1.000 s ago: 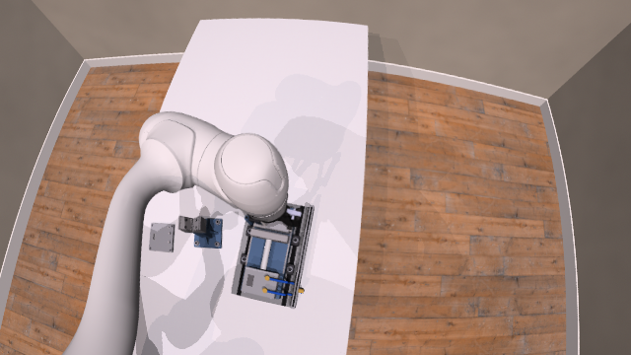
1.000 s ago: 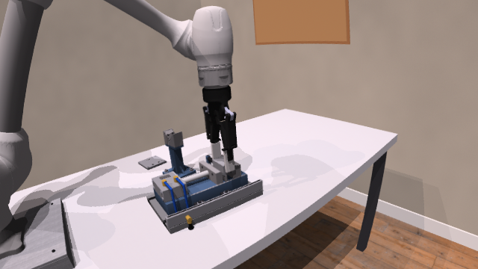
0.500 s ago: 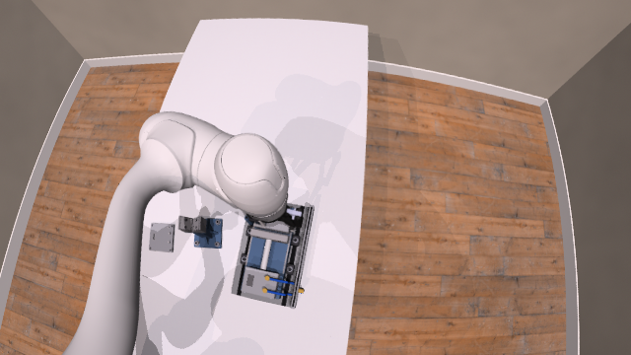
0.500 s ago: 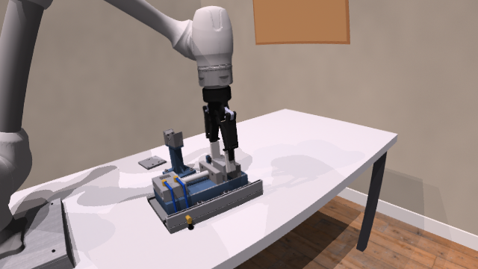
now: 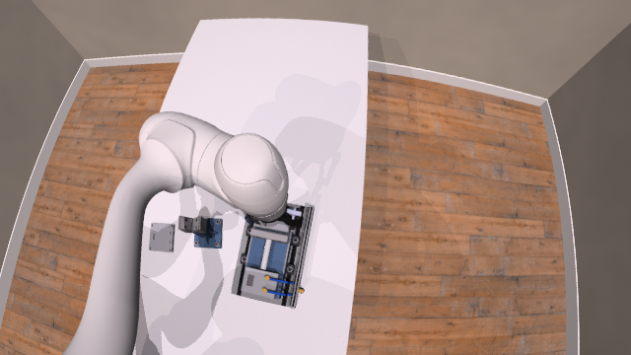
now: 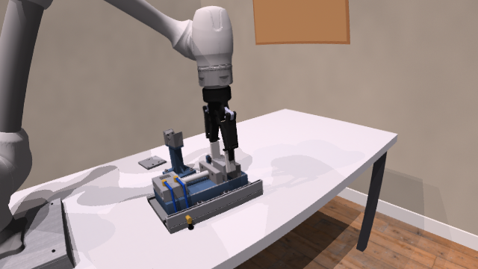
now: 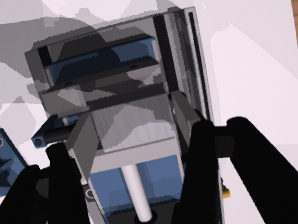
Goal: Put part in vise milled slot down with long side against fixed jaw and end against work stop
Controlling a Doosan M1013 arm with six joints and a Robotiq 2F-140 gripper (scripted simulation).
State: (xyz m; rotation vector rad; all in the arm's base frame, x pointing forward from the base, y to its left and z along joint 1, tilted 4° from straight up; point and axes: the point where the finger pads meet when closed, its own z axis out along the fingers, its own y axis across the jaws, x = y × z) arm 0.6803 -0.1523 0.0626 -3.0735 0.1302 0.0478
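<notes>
Now: the part 3 cm below my hand. Also, from my hand: fixed jaw (3 cm ahead, 2 cm to the left, 4 cm below); moving jaw (3 cm behind, 2 cm to the left, 4 cm below); cylinder rod (9 cm behind, 3 cm to the left, 4 cm below).
</notes>
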